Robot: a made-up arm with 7 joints.
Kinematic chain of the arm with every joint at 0, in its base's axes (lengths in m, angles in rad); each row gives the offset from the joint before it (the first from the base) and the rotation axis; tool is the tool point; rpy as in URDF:
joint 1: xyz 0 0 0.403 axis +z
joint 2: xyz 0 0 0 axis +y
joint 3: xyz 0 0 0.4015 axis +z
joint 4: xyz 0.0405 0 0 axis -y
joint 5: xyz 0.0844 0 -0.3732 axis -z
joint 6: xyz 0 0 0 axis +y
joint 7: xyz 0.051 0 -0.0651 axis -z
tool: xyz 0 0 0 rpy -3.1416 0 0
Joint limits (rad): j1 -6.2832..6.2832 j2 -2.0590..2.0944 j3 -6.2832..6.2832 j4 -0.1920..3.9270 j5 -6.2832..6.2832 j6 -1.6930..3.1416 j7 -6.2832..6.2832
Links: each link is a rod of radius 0.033 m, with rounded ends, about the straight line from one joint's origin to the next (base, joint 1, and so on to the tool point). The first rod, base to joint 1, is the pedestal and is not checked.
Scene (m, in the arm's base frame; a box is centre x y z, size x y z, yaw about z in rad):
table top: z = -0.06
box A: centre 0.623 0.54 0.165 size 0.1 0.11 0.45 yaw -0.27
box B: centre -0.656 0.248 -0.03 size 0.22 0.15 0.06 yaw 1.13
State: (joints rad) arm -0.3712 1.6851 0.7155 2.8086 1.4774 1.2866 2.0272
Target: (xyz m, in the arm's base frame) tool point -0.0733 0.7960 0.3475
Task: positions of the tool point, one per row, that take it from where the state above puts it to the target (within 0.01 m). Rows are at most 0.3 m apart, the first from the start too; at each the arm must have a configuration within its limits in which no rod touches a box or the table.
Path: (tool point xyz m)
1: 0.8435 0.0585 0.3364
2: 0.7786 0.3183 0.4237
3: 0.6230 0.5400 0.5161
4: 0.4246 0.7041 0.4566
5: 0.1828 0.7929 0.4001
6: -0.0733 0.7960 0.3475

